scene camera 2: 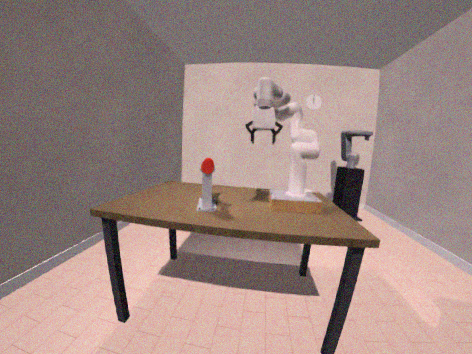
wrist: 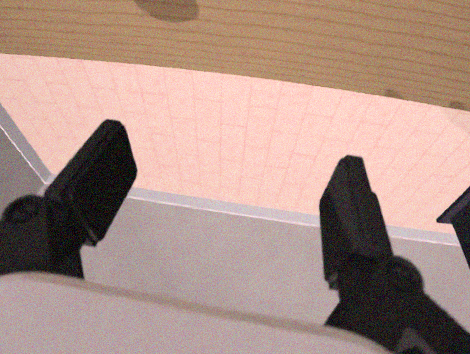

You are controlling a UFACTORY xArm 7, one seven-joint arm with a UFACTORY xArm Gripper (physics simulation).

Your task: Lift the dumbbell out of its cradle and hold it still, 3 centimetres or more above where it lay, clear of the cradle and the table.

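Frame: origin at the arm's base, x right, y ahead, z up, level; centimetres.
Where they show: gripper, fingertip midpoint: [scene camera 2: 262,143] [wrist: 228,162]; arm's base, link origin: [scene camera 2: 296,194].
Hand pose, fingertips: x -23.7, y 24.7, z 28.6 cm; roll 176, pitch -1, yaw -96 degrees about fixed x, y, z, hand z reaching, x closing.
Note:
Each offset is from my fingertips to the top centre of the thing. Level surfaces: height alone.
The red dumbbell {dz -9.5, dx +15.0, dy +27.6 cm} [scene camera 2: 207,166] rests on top of the upright grey cradle {dz -13.7, dx +15.0, dy +27.6 cm} [scene camera 2: 207,190], seen end-on in the scene view, so that its round red end faces the camera. The cradle stands on a light base plate on the table, left of the robot. My gripper [scene camera 2: 263,140] [wrist: 228,162] is open and empty. In the scene view it hangs pointing down, higher than the dumbbell and to its right. The dumbbell and cradle do not show in the wrist view.
The wooden table {dz -35.2 cm} [scene camera 2: 300,231] [wrist: 280,37] shows its edge and some dark shadows in the wrist view. My arm's base stands on a wooden block [scene camera 2: 296,205] at the table's right. A black pedestal [scene camera 2: 348,192] with a grey arm stands beyond the table at the right.

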